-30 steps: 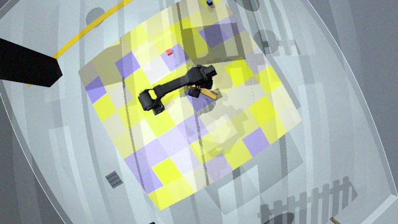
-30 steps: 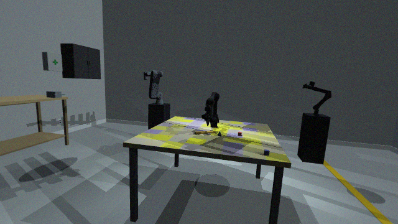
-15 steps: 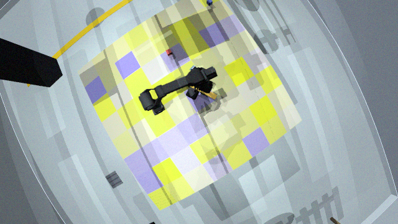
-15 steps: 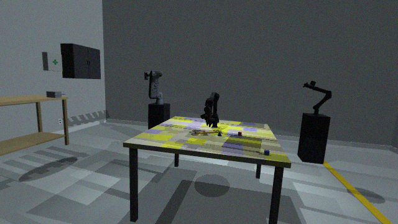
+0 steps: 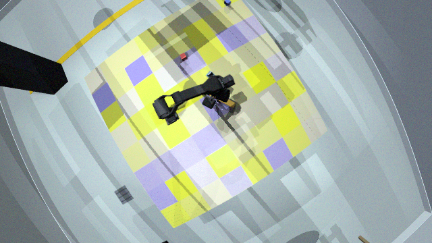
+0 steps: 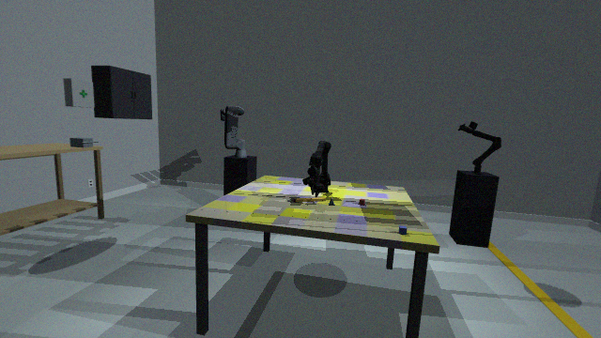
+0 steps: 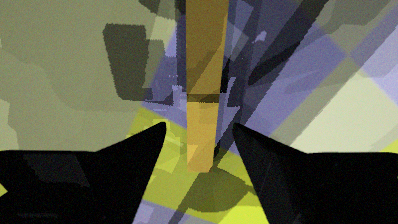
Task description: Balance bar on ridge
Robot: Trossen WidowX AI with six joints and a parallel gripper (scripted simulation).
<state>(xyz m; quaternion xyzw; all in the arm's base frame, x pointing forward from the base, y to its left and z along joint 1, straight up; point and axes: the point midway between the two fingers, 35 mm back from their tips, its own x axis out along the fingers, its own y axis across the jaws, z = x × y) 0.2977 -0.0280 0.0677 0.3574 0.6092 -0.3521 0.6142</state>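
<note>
The long orange-brown bar is 3 cm to the right of my gripper tip, 3 cm below it and 1 cm ahead of it. From my gripper tip the other things lie so: small blue cube (53 cm to the left, 44 cm ahead, 2 cm below); then small red cube (32 cm to the left, 3 cm behind, 2 cm below).
</note>
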